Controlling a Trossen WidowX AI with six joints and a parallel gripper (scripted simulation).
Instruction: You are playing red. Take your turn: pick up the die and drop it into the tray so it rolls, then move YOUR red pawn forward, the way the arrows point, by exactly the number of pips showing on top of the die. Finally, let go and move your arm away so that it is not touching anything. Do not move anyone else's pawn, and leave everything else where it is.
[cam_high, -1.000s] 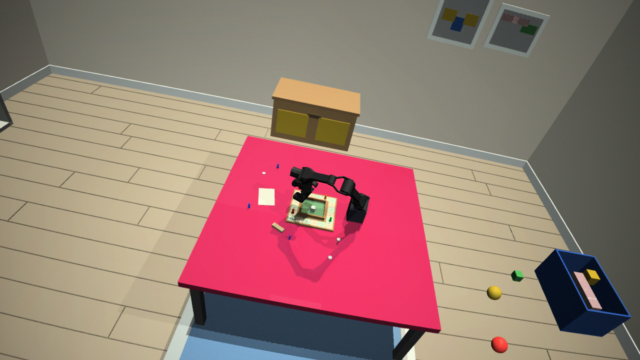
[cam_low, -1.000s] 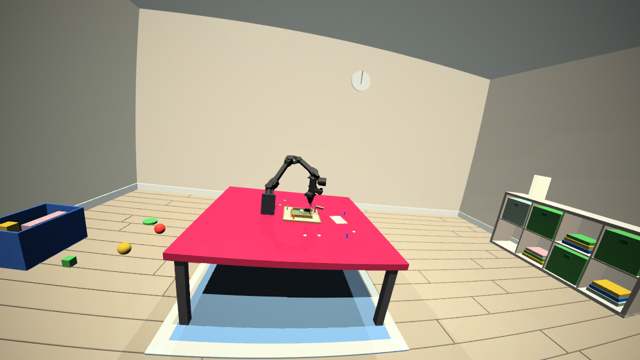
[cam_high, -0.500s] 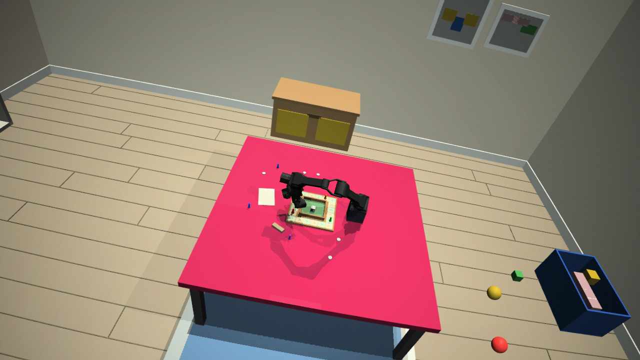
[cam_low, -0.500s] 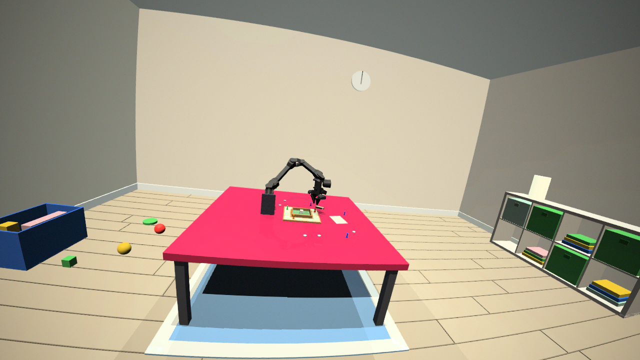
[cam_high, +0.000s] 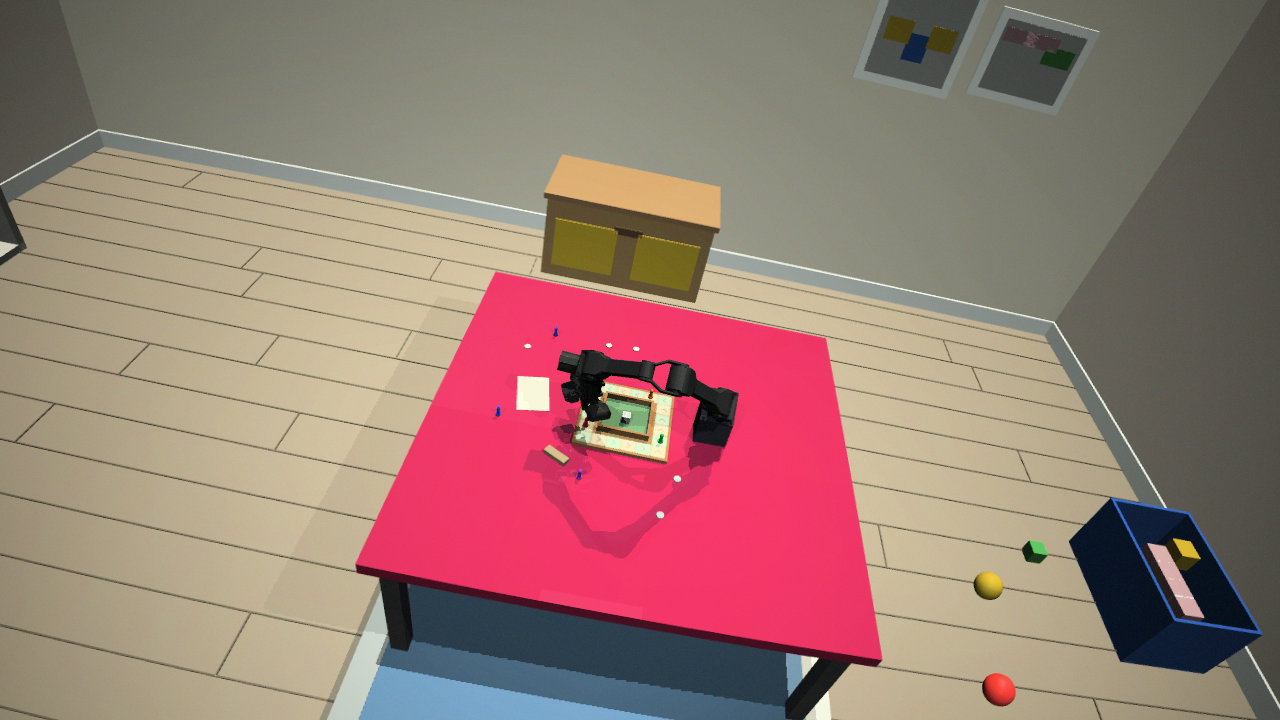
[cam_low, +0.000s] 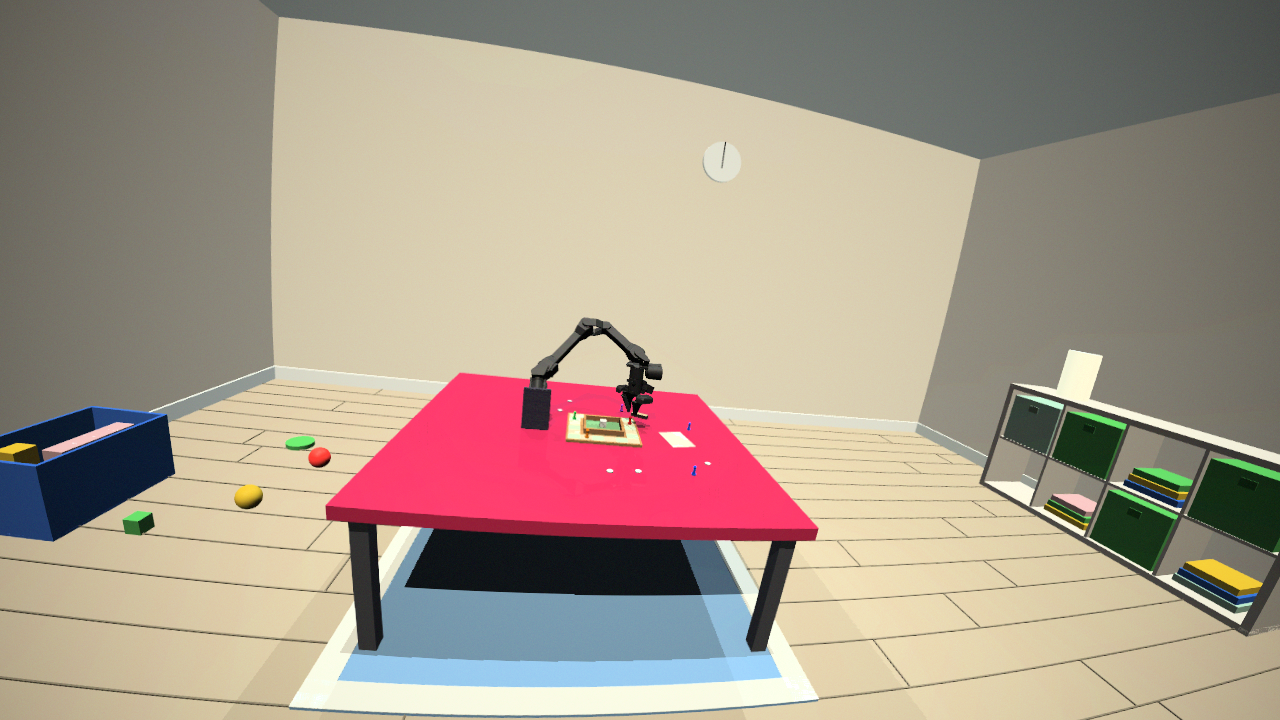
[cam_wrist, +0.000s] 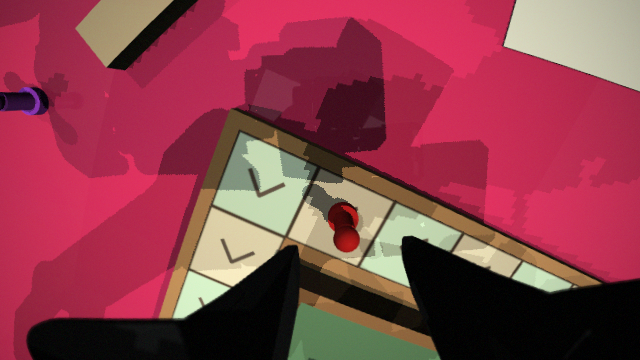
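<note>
Now: gripper tip 3 cm above the red pawn. From my gripper tip the other things lie so: green tray: 12 cm behind, 7 cm to the right, 5 cm below; white die: 12 cm behind, 6 cm to the right, 3 cm below; wooden block: 6 cm ahead, 13 cm to the left, 5 cm below.
</note>
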